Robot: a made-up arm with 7 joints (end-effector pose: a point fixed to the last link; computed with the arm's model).
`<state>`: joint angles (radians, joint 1 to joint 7).
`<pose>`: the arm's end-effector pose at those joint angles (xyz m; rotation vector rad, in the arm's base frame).
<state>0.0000 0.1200 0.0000 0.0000 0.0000 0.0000 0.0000</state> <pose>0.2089 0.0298 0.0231 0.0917 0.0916 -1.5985</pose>
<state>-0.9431 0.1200 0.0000 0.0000 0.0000 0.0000 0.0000</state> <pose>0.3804 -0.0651 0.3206 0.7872 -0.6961 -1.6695</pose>
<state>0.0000 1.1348 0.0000 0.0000 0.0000 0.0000 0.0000</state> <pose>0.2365 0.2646 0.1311 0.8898 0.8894 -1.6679</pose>
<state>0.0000 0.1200 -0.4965 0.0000 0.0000 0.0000 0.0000</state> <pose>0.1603 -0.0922 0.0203 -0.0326 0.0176 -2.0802</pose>
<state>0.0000 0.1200 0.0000 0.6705 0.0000 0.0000 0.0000</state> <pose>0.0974 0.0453 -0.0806 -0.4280 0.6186 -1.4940</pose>
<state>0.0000 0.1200 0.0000 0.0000 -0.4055 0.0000 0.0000</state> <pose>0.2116 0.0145 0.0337 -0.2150 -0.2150 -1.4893</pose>
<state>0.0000 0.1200 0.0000 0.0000 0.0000 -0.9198 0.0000</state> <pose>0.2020 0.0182 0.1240 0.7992 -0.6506 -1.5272</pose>
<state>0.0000 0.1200 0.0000 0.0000 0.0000 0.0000 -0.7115</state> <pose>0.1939 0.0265 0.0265 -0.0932 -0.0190 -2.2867</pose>
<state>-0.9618 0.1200 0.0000 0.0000 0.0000 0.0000 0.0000</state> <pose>0.3805 -0.0671 0.3276 0.8010 -0.7121 -1.6681</pose>
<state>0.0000 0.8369 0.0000 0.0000 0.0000 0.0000 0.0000</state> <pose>0.2224 0.2094 0.0758 0.6522 0.6519 -1.6799</pose>
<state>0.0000 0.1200 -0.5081 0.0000 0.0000 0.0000 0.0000</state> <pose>0.1585 -0.0947 0.0204 -0.0357 0.0157 -2.0913</pose>
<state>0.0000 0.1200 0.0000 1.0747 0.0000 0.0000 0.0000</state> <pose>0.0062 0.0503 -0.1002 -0.7375 0.9249 -1.3675</pose>
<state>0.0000 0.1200 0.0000 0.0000 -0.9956 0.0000 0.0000</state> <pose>0.2177 0.0026 0.0574 -0.6434 -0.6433 -1.2542</pose>
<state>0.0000 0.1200 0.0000 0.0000 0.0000 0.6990 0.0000</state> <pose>0.1558 0.0381 -0.0343 -0.4500 0.6406 -1.4867</pose>
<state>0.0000 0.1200 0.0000 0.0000 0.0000 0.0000 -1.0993</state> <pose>0.1860 0.0293 0.0288 -0.2149 -0.0934 -2.6554</pose>
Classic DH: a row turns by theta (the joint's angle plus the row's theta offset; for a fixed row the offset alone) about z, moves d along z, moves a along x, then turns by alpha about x. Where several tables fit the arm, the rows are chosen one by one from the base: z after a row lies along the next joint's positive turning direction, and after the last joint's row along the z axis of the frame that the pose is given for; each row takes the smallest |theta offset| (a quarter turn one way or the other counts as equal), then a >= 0, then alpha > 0; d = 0 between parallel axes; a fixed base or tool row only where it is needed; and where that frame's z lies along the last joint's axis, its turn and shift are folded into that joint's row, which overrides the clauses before.
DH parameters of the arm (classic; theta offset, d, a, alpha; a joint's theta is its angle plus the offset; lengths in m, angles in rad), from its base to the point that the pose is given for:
base (fixed): -0.071 0.3518 -0.0076 -1.3004
joint 1: -1.3111 0.0452 -0.0109 -1.5708
joint 2: 1.2915 0.0256 0.019 1.5708
joint 3: 1.5708 -0.2092 0.0392 -1.5708
joint 4: 1.5708 -0.006 0.0136 1.5708
joint 5: 0 0.1127 0.0237 -1.5708
joint 6: -1.5708 -0.005 0.1014 1.5708
joint 7: 1.5708 0.0312 -0.019 -0.2501
tool (fixed): -3.1414 -0.0492 0 0

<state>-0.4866 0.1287 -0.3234 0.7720 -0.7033 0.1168 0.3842</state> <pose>0.2444 -0.0614 -0.0121 -0.5709 0.2877 -1.3054</pose>
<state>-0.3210 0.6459 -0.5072 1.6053 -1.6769 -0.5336 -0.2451</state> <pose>0.1068 0.2684 0.0011 -0.1583 0.1609 -0.6040</pose>
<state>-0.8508 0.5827 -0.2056 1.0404 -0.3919 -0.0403 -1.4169</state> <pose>0.3348 0.1379 0.1077 -0.4369 0.0571 -2.7606</pose>
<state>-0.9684 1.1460 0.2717 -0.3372 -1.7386 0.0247 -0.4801</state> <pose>0.2557 0.0855 0.4916 0.7466 -1.5302 -2.4146</pose>
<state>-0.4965 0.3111 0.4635 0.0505 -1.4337 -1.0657 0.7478</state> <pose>0.2512 0.2145 0.2447 -0.2081 -1.5935 0.3512</pose>
